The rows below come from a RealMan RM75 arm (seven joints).
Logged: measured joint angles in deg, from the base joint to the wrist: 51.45, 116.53, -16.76, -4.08, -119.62, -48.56, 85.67; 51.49, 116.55, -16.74, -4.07, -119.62, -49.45, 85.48; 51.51, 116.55, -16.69, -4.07, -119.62, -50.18, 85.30; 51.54, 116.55, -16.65, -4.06, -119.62, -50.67, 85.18; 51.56, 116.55, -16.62, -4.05, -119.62, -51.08, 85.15; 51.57, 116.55, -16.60, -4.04, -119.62, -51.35, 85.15; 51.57, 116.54, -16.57, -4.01, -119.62, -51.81, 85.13; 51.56, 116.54, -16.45, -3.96, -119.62, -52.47, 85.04; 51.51, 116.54, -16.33, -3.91, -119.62, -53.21, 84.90; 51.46, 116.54, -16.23, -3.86, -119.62, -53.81, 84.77; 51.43, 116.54, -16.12, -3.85, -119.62, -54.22, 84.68; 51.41, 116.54, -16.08, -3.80, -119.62, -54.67, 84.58; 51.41, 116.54, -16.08, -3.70, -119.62, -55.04, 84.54; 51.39, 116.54, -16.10, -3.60, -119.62, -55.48, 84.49; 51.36, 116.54, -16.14, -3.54, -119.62, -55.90, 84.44; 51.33, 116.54, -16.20, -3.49, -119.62, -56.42, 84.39; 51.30, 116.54, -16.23, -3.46, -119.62, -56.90, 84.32; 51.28, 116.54, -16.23, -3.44, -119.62, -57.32, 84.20
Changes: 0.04, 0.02, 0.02, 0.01, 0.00, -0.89, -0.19; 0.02, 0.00, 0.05, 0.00, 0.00, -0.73, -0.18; 0.03, 0.00, 0.04, 0.01, 0.00, -0.49, -0.12; 0.02, 0.00, 0.03, 0.01, 0.00, -0.41, -0.03; 0.01, 0.00, 0.02, 0.01, 0.00, -0.27, 0.00; 0.00, -0.01, 0.03, 0.03, 0.00, -0.46, -0.02; -0.01, 0.00, 0.12, 0.05, 0.00, -0.66, -0.09; -0.05, 0.00, 0.12, 0.05, 0.00, -0.74, -0.14; -0.05, 0.00, 0.10, 0.05, 0.00, -0.60, -0.13; -0.03, 0.00, 0.11, 0.01, 0.00, -0.41, -0.09; -0.02, 0.00, 0.04, 0.05, 0.00, -0.45, -0.10; 0.00, 0.00, 0.00, 0.10, 0.00, -0.37, -0.04; -0.02, 0.00, -0.02, 0.10, 0.00, -0.44, -0.05; -0.03, 0.00, -0.04, 0.06, 0.00, -0.42, -0.05; -0.03, 0.00, -0.06, 0.05, 0.00, -0.52, -0.05; -0.03, 0.00, -0.03, 0.03, 0.00, -0.48, -0.07; -0.02, 0.00, 0.00, 0.02, 0.00, -0.42, -0.12
